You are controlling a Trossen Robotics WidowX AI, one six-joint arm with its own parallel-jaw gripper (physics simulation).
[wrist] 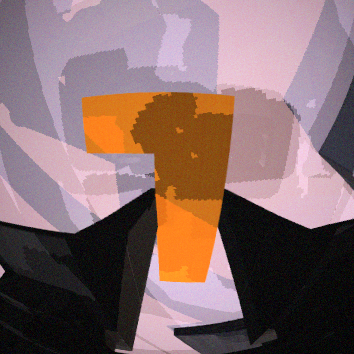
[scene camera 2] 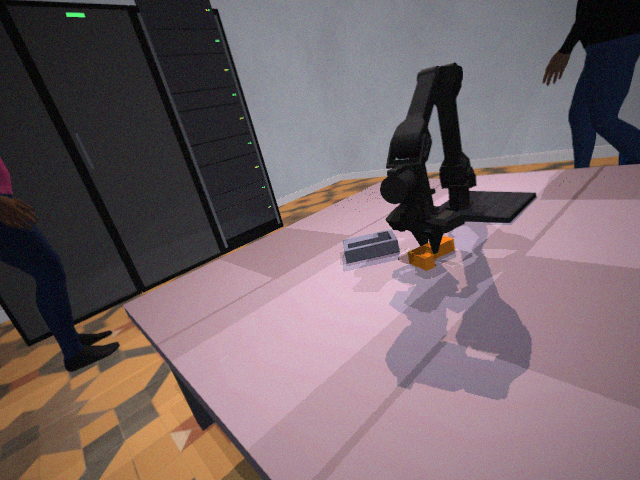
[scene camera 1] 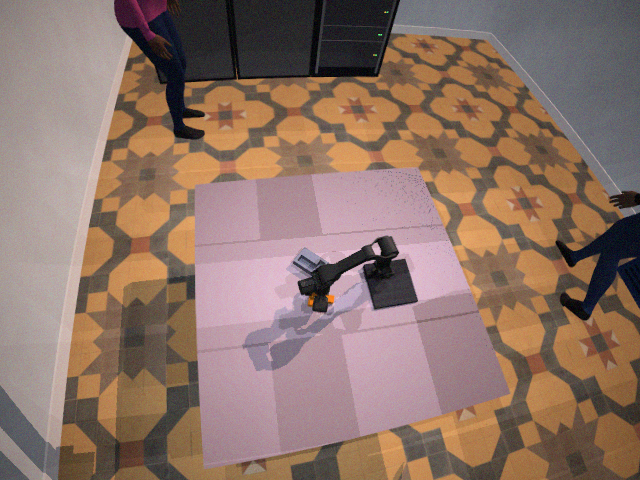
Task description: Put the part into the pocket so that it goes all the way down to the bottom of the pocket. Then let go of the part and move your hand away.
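Frame: origin at the arm's base, x ahead, y left, z up, level; centimetres.
Where they show: gripper, between the fingertips: (wrist: 186, 195) (scene camera 2: 430, 251) (scene camera 1: 320, 297); arm's base, origin of its link: (scene camera 2: 459, 205) (scene camera 1: 380, 273).
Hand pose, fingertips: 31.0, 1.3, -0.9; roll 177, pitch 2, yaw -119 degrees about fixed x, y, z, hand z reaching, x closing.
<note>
Each offset is from my fingertips to the top centre of the thing, as dx, dy, dz. Level surfaces: height alone.
The part is an orange L-shaped block @[+0.5, +1.4, +1.6] (scene camera 1: 313, 300) (scene camera 2: 427, 254) (wrist: 182, 168) lying flat on the pink table. My gripper (scene camera 1: 319, 303) (scene camera 2: 431, 245) (wrist: 186, 195) is down on it, with both black fingers pressed against the sides of its long leg. The short leg sticks out to the left in the wrist view. The pocket is a grey block with an L-shaped recess @[-1.9, -17.2, +2.2] (scene camera 1: 308, 260) (scene camera 2: 370, 246), resting on the table a short way beside the part, empty.
The arm's black base plate (scene camera 1: 391, 286) (scene camera 2: 499, 204) sits on the table @[dz -1.4] (scene camera 1: 237, 381) behind the gripper. Dark server cabinets (scene camera 2: 151, 143) stand past the table's far edge. A person (scene camera 1: 161, 57) stands on the tiled floor by the cabinets.
</note>
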